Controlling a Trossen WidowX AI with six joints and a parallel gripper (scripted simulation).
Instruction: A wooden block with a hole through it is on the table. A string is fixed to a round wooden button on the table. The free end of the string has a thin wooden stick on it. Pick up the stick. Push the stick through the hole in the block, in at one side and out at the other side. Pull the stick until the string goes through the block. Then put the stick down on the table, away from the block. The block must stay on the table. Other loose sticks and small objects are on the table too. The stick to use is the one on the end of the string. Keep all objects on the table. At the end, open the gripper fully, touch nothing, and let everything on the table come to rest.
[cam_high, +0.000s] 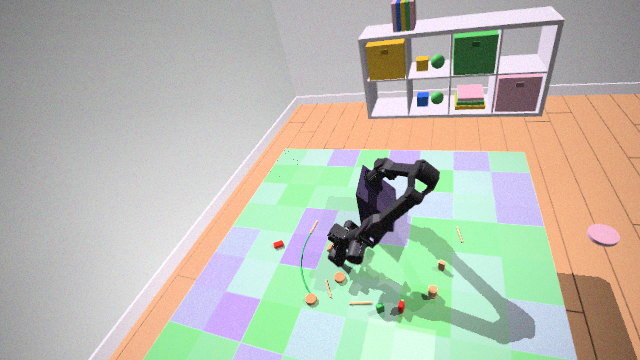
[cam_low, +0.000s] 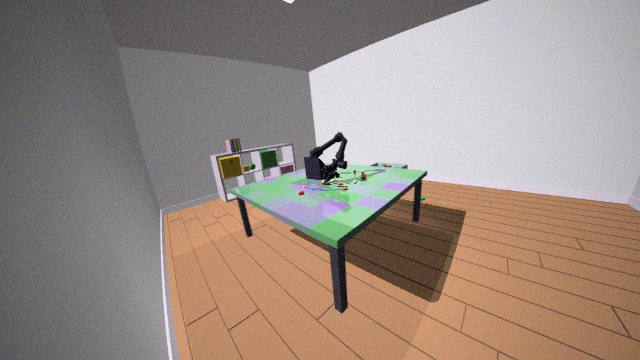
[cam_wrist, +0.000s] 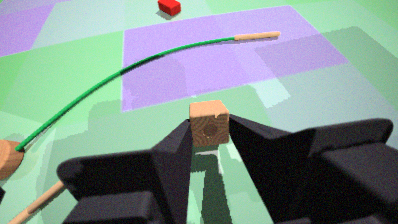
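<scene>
Now: gripper tip right at the wooden block. The rest, counted from my gripper tip: wooden cylinder (140 mm ahead, 380 mm to the left, 10 mm below); then green block (220 mm ahead, 220 mm to the left, 10 mm below).
</scene>
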